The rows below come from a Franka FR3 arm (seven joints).
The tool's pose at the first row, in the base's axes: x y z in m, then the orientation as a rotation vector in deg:
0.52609 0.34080 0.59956 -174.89 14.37 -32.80
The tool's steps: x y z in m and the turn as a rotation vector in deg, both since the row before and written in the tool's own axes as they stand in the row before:
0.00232 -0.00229 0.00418 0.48 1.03 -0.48
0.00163 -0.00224 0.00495 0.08 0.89 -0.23
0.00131 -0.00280 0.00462 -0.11 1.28 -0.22
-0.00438 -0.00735 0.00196 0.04 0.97 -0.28
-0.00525 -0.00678 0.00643 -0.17 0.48 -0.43
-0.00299 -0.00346 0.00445 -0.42 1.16 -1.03
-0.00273 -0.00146 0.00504 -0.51 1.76 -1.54
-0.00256 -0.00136 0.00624 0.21 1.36 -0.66
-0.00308 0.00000 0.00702 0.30 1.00 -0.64
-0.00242 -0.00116 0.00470 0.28 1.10 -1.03
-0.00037 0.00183 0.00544 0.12 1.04 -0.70
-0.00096 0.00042 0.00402 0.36 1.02 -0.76
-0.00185 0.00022 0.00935 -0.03 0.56 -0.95
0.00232 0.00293 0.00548 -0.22 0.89 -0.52
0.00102 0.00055 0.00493 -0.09 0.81 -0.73
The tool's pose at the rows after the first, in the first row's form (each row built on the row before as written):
0.53009 0.34266 0.59662 -174.35 13.50 -34.38
0.53378 0.34463 0.59279 -174.13 13.15 -35.75
0.53718 0.34720 0.58922 -173.98 12.90 -37.74
0.53504 0.35510 0.58605 -173.77 12.49 -39.24
0.53399 0.36251 0.57838 -173.93 11.92 -40.02
0.53370 0.36629 0.57325 -174.31 10.56 -41.91
0.53374 0.36795 0.56757 173.64 -8.41 44.51
0.53463 0.36933 0.56089 173.12 -7.32 46.57
0.53549 0.36935 0.55327 172.83 -6.23 48.11
0.53593 0.37054 0.54801 172.37 -4.55 49.76
0.53842 0.36860 0.54320 171.84 -3.44 51.29
0.53980 0.36813 0.53931 171.50 -2.13 52.85
0.54353 0.36780 0.53054 170.95 -0.72 53.58
0.54853 0.36477 0.52740 170.18 -0.04 54.79
0.55223 0.36413 0.52400 169.50 1.01 55.88

